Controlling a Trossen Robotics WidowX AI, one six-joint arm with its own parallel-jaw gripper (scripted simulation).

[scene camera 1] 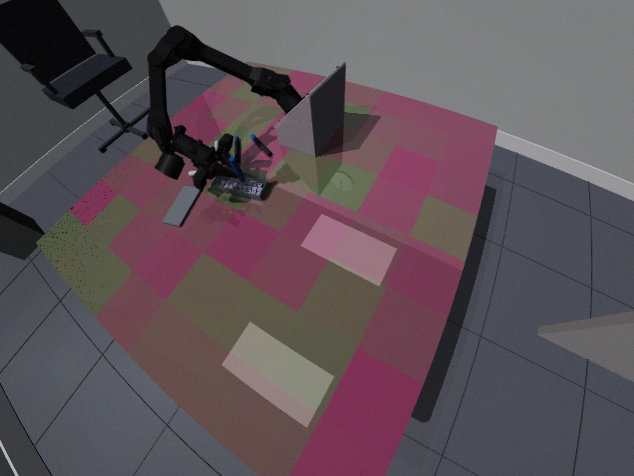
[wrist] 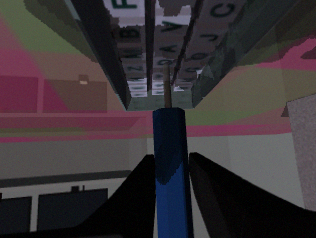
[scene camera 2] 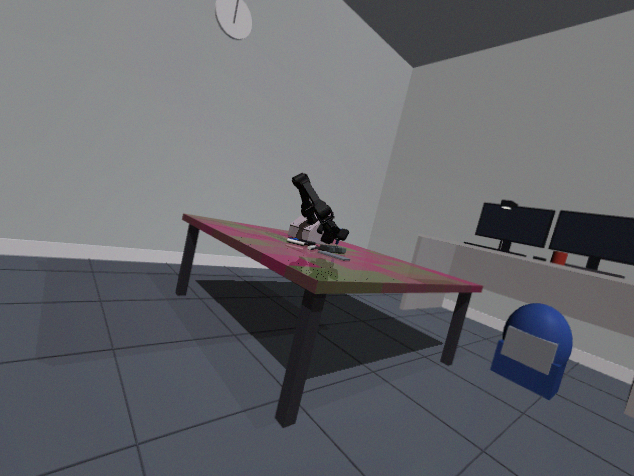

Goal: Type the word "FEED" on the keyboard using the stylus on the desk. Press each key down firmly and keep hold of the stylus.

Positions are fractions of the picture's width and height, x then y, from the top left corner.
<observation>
I see my gripper (scene camera 1: 0.38, 0.37) and a grey slab (scene camera 1: 0.28, 0.45).
My gripper shows as well in the wrist view (wrist: 0.54, 0.68). The wrist view does not show the grey slab: it is out of frame.
</observation>
